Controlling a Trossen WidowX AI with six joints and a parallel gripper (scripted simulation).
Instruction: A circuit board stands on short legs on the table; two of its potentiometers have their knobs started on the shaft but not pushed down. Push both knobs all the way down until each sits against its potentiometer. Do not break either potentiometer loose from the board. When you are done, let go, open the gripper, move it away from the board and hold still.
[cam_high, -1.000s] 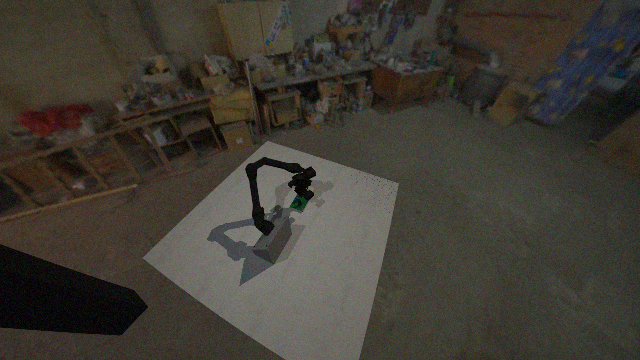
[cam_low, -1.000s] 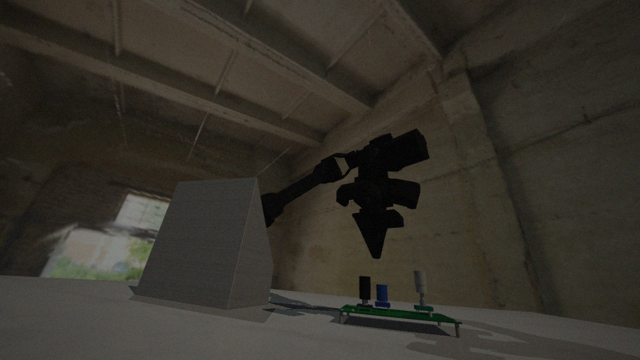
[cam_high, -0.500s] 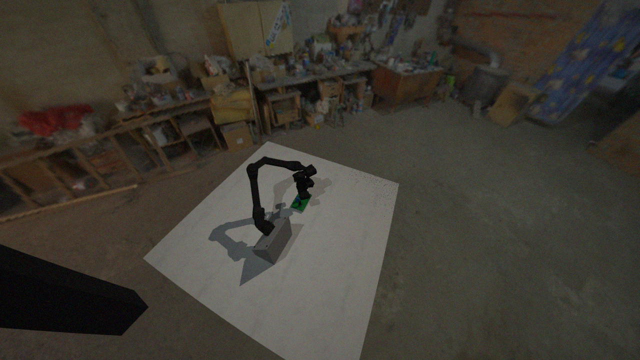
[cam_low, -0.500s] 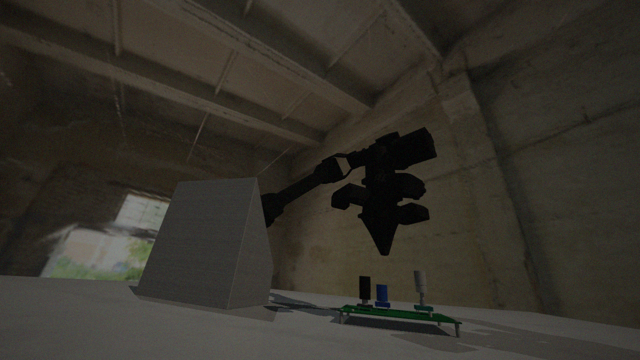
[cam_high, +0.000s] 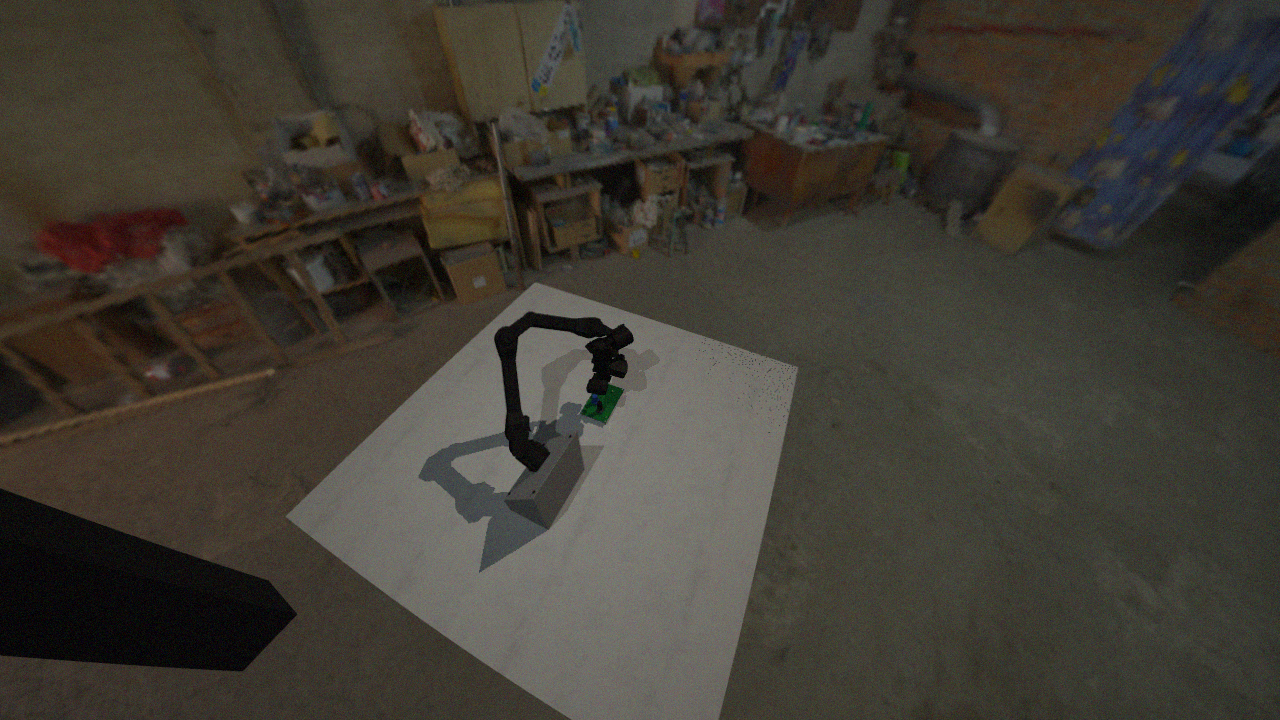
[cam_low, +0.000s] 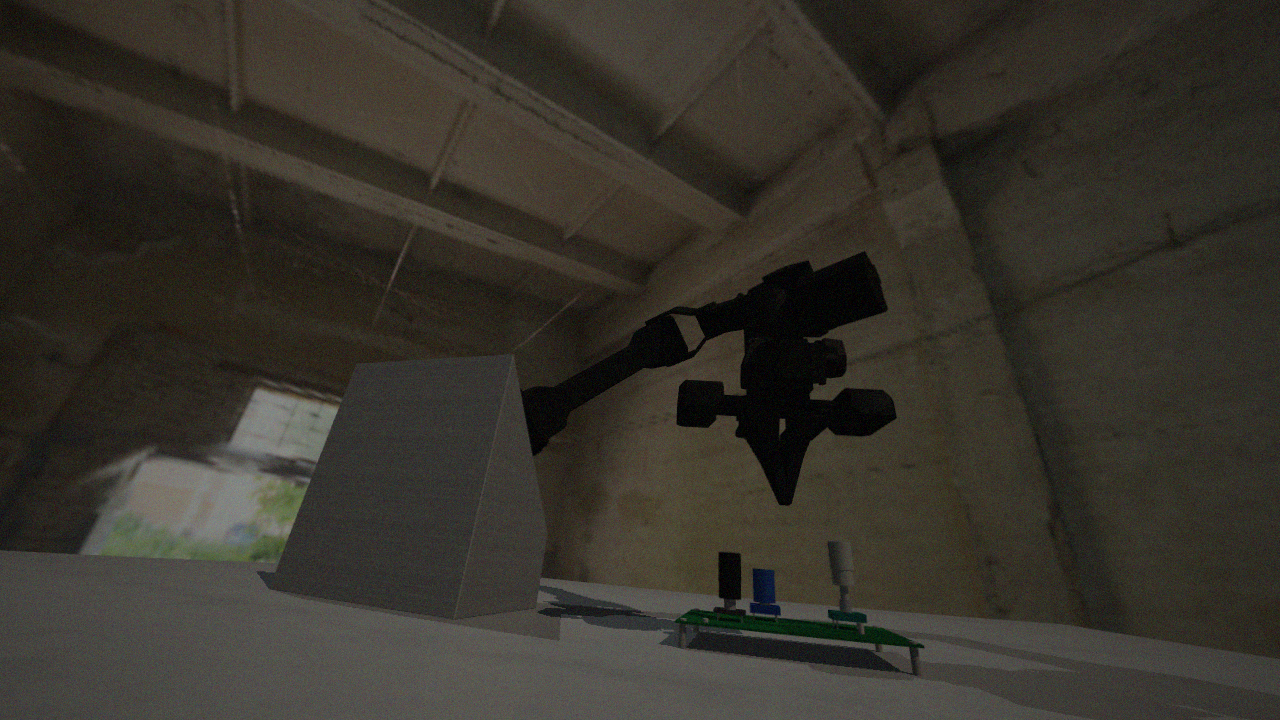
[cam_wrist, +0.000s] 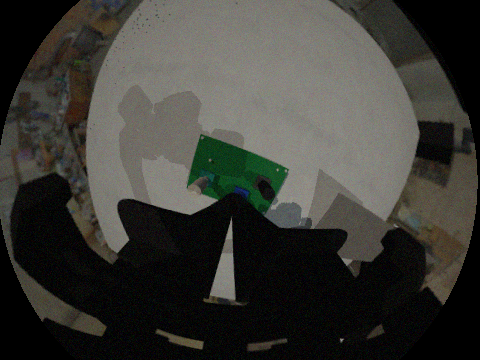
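The white knob lies 40 mm below my gripper tip, 40 mm ahead of it and 30 mm to the left of it. Round my gripper tip: black knob (60 mm below, 50 mm behind, 10 mm to the right).
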